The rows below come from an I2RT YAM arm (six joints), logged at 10 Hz.
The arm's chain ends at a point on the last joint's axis. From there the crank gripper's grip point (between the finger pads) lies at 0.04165 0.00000 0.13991 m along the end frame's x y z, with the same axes.
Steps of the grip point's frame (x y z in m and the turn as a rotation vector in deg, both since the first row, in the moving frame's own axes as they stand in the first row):
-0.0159 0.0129 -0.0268 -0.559 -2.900 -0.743
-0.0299 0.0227 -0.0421 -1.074 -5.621 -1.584
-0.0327 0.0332 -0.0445 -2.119 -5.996 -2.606
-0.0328 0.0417 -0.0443 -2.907 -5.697 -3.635
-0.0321 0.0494 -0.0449 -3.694 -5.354 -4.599
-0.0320 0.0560 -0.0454 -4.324 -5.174 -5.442
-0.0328 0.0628 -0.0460 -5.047 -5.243 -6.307
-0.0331 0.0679 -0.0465 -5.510 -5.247 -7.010
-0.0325 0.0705 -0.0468 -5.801 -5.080 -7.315
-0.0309 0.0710 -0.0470 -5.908 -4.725 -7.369
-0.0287 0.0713 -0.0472 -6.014 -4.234 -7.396
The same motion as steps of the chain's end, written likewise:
-0.0088 0.0120 -0.0287 -0.559 -2.900 -0.743
-0.0160 0.0210 -0.0455 -1.074 -5.621 -1.584
-0.0179 0.0295 -0.0480 -2.119 -5.996 -2.606
-0.0189 0.0367 -0.0476 -2.907 -5.697 -3.635
-0.0191 0.0431 -0.0480 -3.694 -5.354 -4.599
-0.0196 0.0487 -0.0483 -4.324 -5.174 -5.442
-0.0203 0.0542 -0.0489 -5.047 -5.243 -6.307
-0.0207 0.0586 -0.0493 -5.510 -5.247 -7.010
-0.0206 0.0607 -0.0495 -5.801 -5.080 -7.315
-0.0199 0.0611 -0.0495 -5.908 -4.725 -7.369
-0.0189 0.0612 -0.0494 -6.014 -4.234 -7.396

